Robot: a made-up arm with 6 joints.
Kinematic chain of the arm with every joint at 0, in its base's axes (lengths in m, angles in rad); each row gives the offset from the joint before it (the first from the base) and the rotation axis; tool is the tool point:
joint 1: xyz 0 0 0.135 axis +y
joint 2: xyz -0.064 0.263 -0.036 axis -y
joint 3: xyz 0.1 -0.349 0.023 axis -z
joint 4: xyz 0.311 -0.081 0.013 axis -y
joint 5: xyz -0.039 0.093 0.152 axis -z
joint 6: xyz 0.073 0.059 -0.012 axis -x
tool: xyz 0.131 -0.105 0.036
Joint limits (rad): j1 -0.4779..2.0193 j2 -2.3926..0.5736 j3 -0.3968..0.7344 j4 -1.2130..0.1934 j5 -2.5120..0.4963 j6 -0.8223..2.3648
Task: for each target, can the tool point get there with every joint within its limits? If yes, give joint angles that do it. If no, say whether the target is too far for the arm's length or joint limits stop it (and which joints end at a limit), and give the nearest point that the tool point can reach.
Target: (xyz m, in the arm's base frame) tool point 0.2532 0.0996 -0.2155
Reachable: yes | joints 1.4452 0.0058 0.0544 0.0678 -1.3521 0.2700
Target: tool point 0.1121 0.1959 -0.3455
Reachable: yes | joints -0.0525 -1.8516 -0.0942 -0.3156 -1.1157 1.9616
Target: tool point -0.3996 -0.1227 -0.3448
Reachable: yes | joints 1.0050 -1.7371 0.5287 -0.9661 -1.8366 1.9448
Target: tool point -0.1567 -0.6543 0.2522
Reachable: no: joint limits stop it (at a limit: joint 1, joint 3, joint 4, joint 5) | nearest point -0.3517 -0.4957 0.3086 | short by 0.258 m
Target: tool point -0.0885 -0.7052 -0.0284
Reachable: no: joint limits stop it (at a limit: joint 1, joint 3, joint 5) | nearest point -0.1330 -0.5181 -0.1540 | short by 0.230 m
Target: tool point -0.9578 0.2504 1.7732
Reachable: no: too far | nearest point -0.3933 0.0324 0.8077 | short by 1.139 m
